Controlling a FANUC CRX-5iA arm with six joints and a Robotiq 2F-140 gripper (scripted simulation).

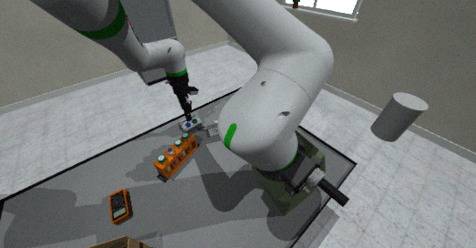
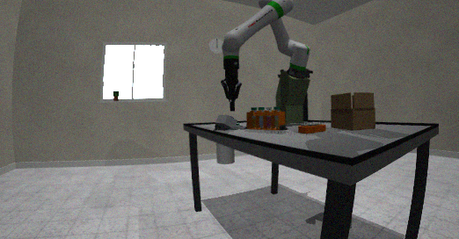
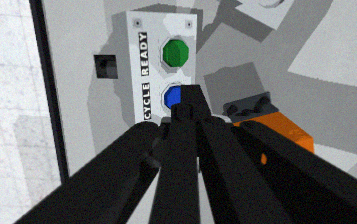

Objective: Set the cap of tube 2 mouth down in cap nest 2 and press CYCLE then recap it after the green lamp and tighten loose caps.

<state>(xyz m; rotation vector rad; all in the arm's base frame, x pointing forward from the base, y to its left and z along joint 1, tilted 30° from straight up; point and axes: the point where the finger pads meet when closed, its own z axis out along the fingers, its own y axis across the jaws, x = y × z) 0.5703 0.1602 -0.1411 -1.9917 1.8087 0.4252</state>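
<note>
The key housing is 30 mm ahead of my hand, 10 mm to the right of it and 80 mm below it.
</note>
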